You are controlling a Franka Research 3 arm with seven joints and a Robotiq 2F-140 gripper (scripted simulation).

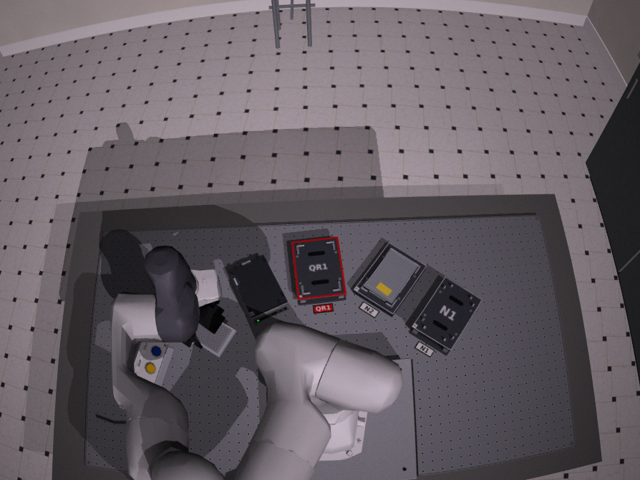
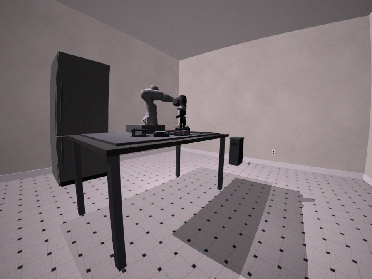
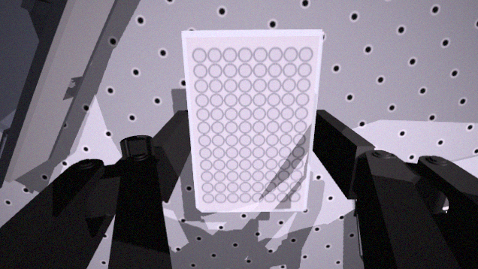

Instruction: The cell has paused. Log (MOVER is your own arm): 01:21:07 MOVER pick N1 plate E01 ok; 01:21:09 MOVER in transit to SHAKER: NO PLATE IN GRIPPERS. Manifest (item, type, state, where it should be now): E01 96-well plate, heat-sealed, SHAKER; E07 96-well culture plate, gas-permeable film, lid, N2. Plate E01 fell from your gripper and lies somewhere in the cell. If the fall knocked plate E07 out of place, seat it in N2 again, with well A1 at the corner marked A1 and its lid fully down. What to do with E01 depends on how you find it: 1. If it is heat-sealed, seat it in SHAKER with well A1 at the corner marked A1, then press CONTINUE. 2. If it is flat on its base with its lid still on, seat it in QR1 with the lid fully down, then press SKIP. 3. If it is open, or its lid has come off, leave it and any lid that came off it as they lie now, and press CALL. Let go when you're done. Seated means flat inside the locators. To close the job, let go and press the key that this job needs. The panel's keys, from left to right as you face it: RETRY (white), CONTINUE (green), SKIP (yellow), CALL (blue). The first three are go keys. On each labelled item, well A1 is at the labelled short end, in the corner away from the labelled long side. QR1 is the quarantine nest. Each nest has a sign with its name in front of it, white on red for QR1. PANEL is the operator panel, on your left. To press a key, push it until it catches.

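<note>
The plate E01 is 20 mm below my hand. Also, from my hand: blue key (70 mm behind, 130 mm to the left, 20 mm above); yellow key (120 mm behind, 140 mm to the left, 20 mm above); green continue key (170 mm behind, 160 mm to the left, 20 mm above).
</note>
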